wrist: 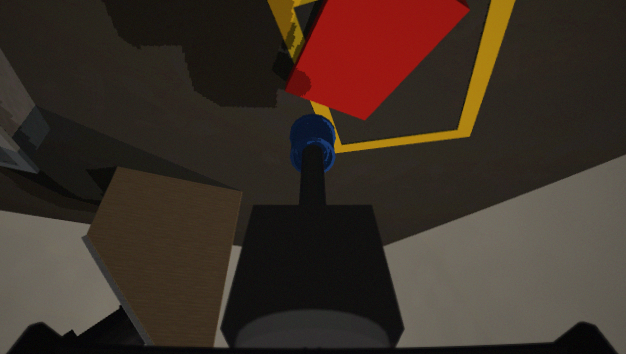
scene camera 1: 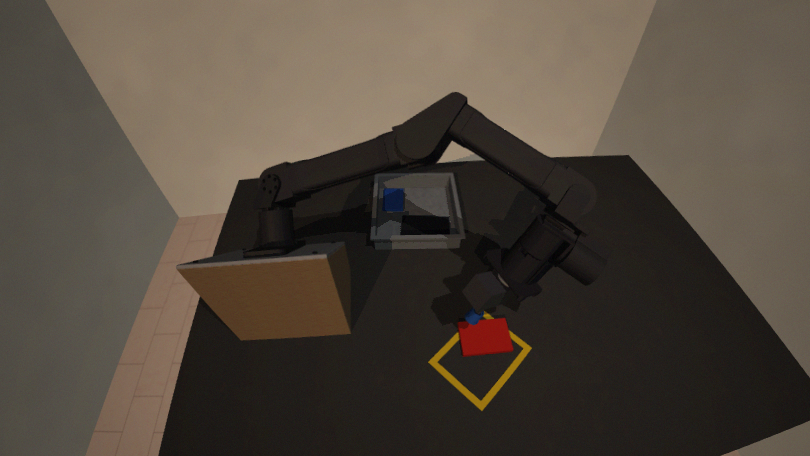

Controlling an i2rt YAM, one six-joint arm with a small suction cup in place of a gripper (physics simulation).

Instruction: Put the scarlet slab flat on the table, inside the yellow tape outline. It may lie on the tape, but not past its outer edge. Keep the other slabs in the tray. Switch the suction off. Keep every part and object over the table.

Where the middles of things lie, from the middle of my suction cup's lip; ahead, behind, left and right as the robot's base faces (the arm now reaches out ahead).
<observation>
Now: suction cup 30 mm short of the scarlet slab [scene camera 1: 491, 336], 20 mm to the left of it and 60 mm above it. The rest, counted from my suction cup: black slab [scene camera 1: 411, 225]: 40 mm behind, 290 mm to the left, 60 mm below; then grey tray [scene camera 1: 425, 194]: 60 mm behind, 350 mm to the left, 40 mm below; then yellow tape outline [scene camera 1: 482, 404]: 10 mm ahead, 60 mm to the right, 70 mm below.
</observation>
